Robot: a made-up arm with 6 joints. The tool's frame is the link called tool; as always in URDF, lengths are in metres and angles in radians. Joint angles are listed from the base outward.
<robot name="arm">
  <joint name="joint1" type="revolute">
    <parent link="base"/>
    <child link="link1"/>
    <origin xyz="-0.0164 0.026 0.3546" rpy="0 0 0"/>
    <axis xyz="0 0 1"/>
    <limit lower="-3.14" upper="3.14"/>
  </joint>
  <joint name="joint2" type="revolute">
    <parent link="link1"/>
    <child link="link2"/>
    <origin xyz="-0.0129 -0.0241 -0.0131" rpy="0 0 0"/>
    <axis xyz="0 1 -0.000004"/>
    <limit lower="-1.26" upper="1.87"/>
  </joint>
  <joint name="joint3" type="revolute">
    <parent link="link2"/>
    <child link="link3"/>
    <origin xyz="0.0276 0.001 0.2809" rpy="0 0 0"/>
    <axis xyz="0 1 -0.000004"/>
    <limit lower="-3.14" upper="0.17"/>
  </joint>
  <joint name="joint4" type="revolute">
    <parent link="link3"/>
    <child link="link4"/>
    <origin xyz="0.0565 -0.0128 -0.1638" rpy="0 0 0"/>
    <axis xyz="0 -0.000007 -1"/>
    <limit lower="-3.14" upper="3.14"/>
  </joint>
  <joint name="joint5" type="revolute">
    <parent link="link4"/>
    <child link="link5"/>
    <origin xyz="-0.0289 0.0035 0.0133" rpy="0 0 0"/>
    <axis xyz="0 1 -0.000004"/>
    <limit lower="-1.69" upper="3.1"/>
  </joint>
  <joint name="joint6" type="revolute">
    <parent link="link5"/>
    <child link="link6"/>
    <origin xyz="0.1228 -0.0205 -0.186" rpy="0 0 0"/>
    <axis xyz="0 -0.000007 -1"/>
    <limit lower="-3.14" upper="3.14"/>
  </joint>
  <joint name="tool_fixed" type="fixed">
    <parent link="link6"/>
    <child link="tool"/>
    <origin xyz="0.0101 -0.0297 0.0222" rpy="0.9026 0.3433 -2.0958"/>
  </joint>
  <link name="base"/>
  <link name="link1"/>
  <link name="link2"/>
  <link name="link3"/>
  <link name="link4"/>
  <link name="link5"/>
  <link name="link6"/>
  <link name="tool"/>
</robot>
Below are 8 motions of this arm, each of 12 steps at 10 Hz.
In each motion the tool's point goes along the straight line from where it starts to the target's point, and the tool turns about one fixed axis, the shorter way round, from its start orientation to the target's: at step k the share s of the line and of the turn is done. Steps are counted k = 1, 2, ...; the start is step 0. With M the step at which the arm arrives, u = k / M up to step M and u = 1 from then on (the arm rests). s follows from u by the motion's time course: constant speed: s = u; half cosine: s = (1 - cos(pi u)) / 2; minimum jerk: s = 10 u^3 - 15 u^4 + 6 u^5.
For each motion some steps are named. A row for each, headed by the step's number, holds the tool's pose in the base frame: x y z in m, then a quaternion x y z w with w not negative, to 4 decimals.
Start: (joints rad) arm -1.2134 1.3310 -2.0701 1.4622 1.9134 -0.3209
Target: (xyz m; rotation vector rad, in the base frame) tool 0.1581 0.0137 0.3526 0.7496 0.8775 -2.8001
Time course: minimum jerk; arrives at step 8
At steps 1, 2, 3, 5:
1: 0.3028 -0.2900 0.2076 -0.4535 -0.2613 0.7253 0.4473
2: 0.2900 -0.2630 0.2205 -0.4406 -0.2677 0.7544 0.4063
3: 0.2647 -0.2100 0.2458 -0.4119 -0.2781 0.8055 0.3227
5: 0.1986 -0.0712 0.3120 -0.3170 -0.2915 0.8980 0.0902

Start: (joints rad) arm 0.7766 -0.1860 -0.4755 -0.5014 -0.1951 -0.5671
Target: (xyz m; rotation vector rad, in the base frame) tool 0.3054 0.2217 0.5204 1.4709 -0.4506 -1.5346
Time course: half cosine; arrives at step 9
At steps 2, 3, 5, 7, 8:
2: 0.2062 0.2340 0.5240 0.7294 -0.0849 -0.0880 0.6731
3: 0.2211 0.2322 0.5235 0.7264 -0.1028 -0.1762 0.6563
5: 0.2590 0.2275 0.5221 0.6917 -0.1439 -0.3911 0.5898
7: 0.2923 0.2233 0.5209 0.6306 -0.1737 -0.5631 0.5051
8: 0.3020 0.2221 0.5205 0.6076 -0.1811 -0.6094 0.4761

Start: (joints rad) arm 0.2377 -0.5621 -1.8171 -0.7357 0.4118 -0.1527
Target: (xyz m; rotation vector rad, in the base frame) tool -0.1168 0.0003 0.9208 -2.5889 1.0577 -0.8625
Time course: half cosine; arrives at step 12
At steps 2, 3, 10, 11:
2: 0.0118 -0.0134 0.9265 0.7522 -0.6330 0.0511 0.1757
3: 0.0009 -0.0122 0.9260 0.7705 -0.6147 0.0730 0.1523
10: -0.1076 -0.0007 0.9212 -0.8770 0.3826 -0.2773 0.0870
11: -0.1145 0.0000 0.9209 -0.8790 0.3653 -0.2890 0.1021

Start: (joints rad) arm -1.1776 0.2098 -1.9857 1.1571 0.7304 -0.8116
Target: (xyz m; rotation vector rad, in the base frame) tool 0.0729 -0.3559 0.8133 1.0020 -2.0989 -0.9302
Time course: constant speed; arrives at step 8
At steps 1, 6, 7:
1: 0.1205 -0.3811 0.7184 -0.6334 0.6475 0.4124 0.0970
6: 0.0865 -0.3631 0.7862 0.4658 -0.7737 -0.3802 0.1996
7: 0.0797 -0.3595 0.7997 0.4240 -0.7869 -0.3674 0.2570

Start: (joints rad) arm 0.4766 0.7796 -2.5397 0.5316 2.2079 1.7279
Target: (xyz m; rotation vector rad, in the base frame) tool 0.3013 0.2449 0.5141 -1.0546 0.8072 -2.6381
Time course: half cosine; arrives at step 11
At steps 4, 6, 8, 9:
4: 0.2823 0.2393 0.4390 -0.2094 -0.1753 -0.9593 0.0719
6: 0.2898 0.2415 0.4686 -0.2748 0.0019 -0.9579 0.0829
8: 0.2967 0.2435 0.4958 -0.3263 0.1649 -0.9264 0.0904
9: 0.2992 0.2443 0.5057 -0.3426 0.2232 -0.9079 0.0924

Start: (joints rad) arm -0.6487 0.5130 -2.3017 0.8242 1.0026 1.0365
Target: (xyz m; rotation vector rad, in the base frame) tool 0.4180 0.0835 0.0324 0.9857 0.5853 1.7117
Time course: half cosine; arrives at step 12
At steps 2, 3, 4, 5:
2: 0.3777 -0.2252 0.5570 -0.3153 0.1340 0.7250 0.5975
3: 0.3812 -0.1990 0.5123 -0.2547 0.1475 0.7408 0.6038
4: 0.3856 -0.1647 0.4541 -0.1741 0.1640 0.7569 0.6082
5: 0.3908 -0.1248 0.3863 -0.0788 0.1819 0.7688 0.6080

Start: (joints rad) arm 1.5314 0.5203 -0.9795 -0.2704 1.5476 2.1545
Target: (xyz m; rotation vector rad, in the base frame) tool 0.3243 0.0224 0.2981 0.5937 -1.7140 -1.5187
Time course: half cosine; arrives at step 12
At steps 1, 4, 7, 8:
1: 0.0890 0.1679 0.2951 0.2555 -0.7767 -0.5184 0.2503
4: 0.1447 0.1334 0.2958 0.2508 -0.7539 -0.5381 0.2815
7: 0.2356 0.0773 0.2970 0.2420 -0.7135 -0.5679 0.3313
8: 0.2644 0.0594 0.2973 0.2390 -0.7000 -0.5768 0.3468

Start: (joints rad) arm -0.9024 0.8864 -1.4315 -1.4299 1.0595 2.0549
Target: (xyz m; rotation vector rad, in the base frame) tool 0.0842 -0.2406 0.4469 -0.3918 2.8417 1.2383
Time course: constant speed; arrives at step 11
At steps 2, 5, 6, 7, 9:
2: 0.1134 -0.3792 0.2926 0.0866 0.8534 0.4836 0.1740
5: 0.1037 -0.3330 0.3440 0.0158 0.8804 0.4587 0.1198
6: 0.1004 -0.3176 0.3612 -0.0078 0.8875 0.4494 0.1015
7: 0.0972 -0.3022 0.3783 -0.0314 0.8938 0.4397 0.0830
9: 0.0907 -0.2714 0.4126 -0.0786 0.9035 0.4189 0.0459

